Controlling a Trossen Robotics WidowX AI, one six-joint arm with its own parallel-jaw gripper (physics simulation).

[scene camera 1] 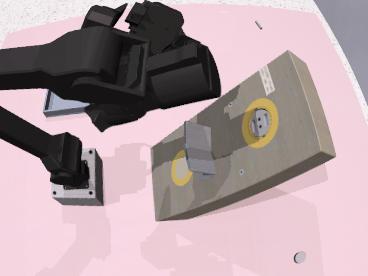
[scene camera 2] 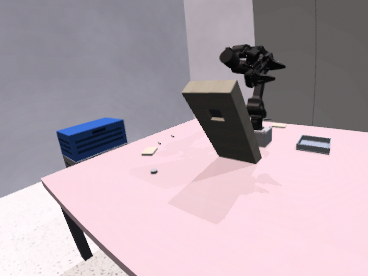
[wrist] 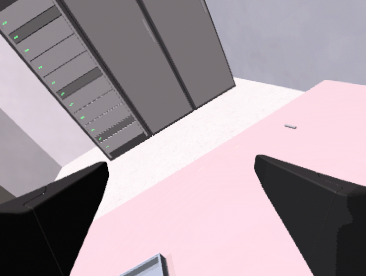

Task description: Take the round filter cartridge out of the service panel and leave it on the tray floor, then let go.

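The service panel (scene camera 1: 295, 122) (scene camera 2: 227, 137) is a thick slab, leaning in scene camera 2. In scene camera 1 a round grey part with two dark dots, seemingly the filter cartridge (scene camera 1: 260, 123), sits inside a yellow ring near the panel's right end. A grey flap (scene camera 1: 198, 145) stands out from the face and partly covers a second yellow ring. The blue-grey tray (scene camera 1: 65, 113) (scene camera 2: 312, 148) (wrist: 163, 265) lies on the table, partly behind the arm in scene camera 1 and cut off in the wrist view. My gripper (scene camera 2: 280, 72) (wrist: 182, 165) is wide open and empty, high above the table, away from the panel.
The arm's base block (scene camera 1: 77, 194) (scene camera 2: 265, 137) stands between tray and panel. A small round disc (scene camera 1: 299, 257) (scene camera 2: 154, 171), a flat beige piece (scene camera 2: 149, 151) and a small metal pin (scene camera 1: 258, 25) (wrist: 290, 126) lie on the table. A blue crate (scene camera 2: 92, 140) stands beyond the table's edge.
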